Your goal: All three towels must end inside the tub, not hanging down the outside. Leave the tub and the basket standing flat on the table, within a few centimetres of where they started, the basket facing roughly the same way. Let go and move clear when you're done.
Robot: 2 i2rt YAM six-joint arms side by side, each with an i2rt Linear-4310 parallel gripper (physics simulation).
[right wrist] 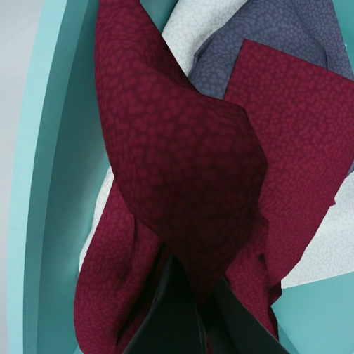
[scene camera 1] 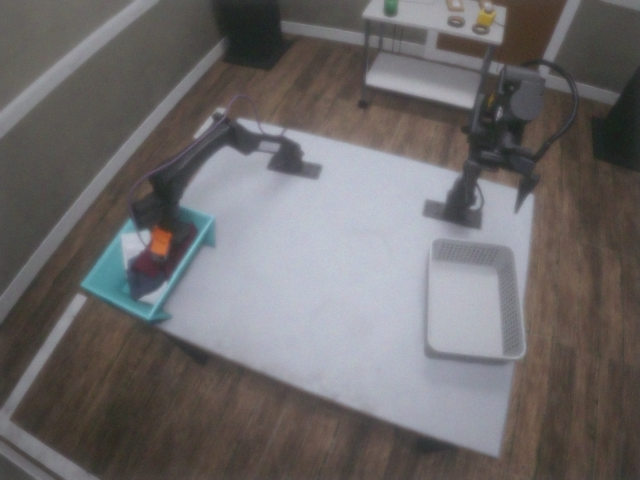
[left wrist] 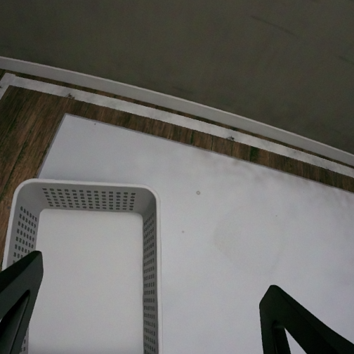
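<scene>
A teal tub (scene camera 1: 105,268) (right wrist: 25,210) sits flat at the left end of the table. A dark red towel (scene camera 1: 149,266) (right wrist: 300,135) lies bunched in it, over a blue-grey towel (scene camera 1: 142,284) (right wrist: 280,35) and a white towel (scene camera 1: 135,245) (right wrist: 325,245). My right gripper (scene camera 1: 158,259) (right wrist: 183,255) is low in the tub, shut on a fold of the red towel. A grey perforated basket (scene camera 1: 463,355) (left wrist: 100,185) stands empty and flat at the right. My left gripper (scene camera 1: 524,193) (left wrist: 158,282) is open and empty, raised behind the basket.
The white table (scene camera 1: 320,310) (left wrist: 240,200) lies between tub and basket. A shelf cart (scene camera 1: 431,97) stands behind it, with small items on top. Walls run along the left and back, and the tub is near the table's left edge.
</scene>
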